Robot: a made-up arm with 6 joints.
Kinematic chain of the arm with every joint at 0, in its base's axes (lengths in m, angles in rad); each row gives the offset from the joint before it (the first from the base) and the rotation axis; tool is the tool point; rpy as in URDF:
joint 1: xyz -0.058 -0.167 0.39 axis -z
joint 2: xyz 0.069 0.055 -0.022 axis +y
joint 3: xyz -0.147 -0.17 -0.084 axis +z
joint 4: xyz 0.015 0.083 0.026 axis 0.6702 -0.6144 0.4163
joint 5: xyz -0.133 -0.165 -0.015 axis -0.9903 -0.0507 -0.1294
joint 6: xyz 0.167 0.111 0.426 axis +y
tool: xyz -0.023 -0.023 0.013 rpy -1.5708 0 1.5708
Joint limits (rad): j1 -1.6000..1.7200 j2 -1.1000..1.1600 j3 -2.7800..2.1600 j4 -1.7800..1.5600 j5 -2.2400..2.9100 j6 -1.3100..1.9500
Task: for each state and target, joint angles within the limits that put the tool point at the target. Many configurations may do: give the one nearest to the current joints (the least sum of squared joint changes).
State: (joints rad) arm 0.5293 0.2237 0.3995 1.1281 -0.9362 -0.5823
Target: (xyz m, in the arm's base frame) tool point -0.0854 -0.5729 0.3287
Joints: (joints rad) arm 0.7785 0.2733 0.9290 1.2009 -0.5016 -0.7302
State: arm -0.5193 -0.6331 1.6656 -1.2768 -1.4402 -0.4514
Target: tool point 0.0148 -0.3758 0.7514
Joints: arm -0.4616 -0.5956 1.1813 -1.2396 -1.7692 -0.3799
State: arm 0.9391 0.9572 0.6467 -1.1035 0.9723 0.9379
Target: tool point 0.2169 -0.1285 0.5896
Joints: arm 1.1903 1.0910 0.7251 -0.7067 0.6286 0.9192
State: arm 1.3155 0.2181 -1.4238 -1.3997 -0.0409 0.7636
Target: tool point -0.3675 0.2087 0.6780
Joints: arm 1.7200 -0.2852 -2.0370 -1.2476 -0.7970 0.8273
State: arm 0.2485 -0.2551 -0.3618 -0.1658 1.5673 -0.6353
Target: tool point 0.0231 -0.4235 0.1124
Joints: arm 0.9724 -0.3251 -1.0946 -0.1739 1.9707 -0.6530
